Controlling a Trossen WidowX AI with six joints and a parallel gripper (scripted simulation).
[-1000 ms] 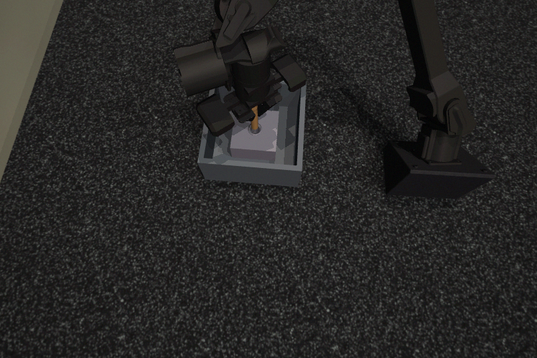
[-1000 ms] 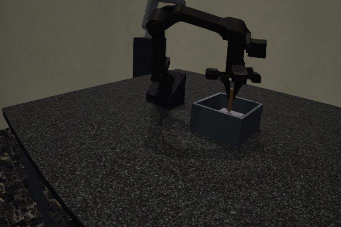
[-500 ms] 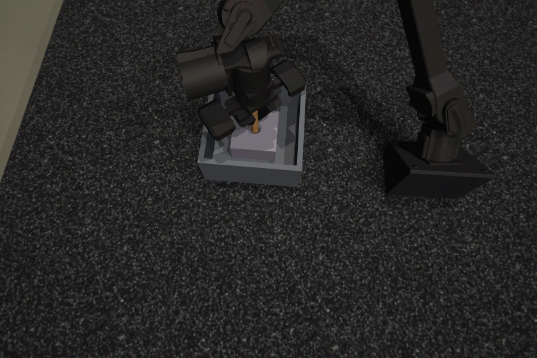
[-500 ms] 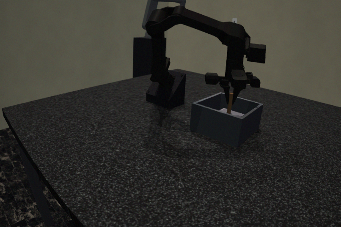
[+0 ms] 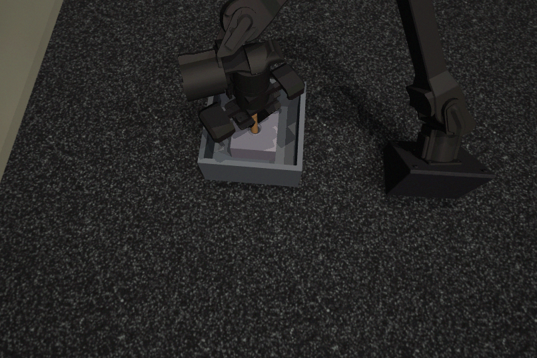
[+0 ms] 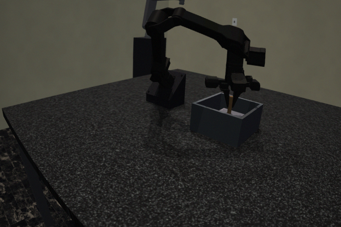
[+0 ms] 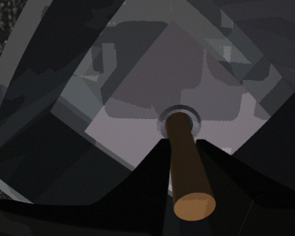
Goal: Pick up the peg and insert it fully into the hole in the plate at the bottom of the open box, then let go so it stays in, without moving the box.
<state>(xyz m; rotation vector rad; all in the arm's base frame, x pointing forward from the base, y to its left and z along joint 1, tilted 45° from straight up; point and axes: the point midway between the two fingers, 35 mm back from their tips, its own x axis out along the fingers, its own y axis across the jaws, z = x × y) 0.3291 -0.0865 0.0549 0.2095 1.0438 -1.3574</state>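
Now: hand 70 mm above the plate. From my hand the other things lie so: box: 90 mm below; then peg: 40 mm below.
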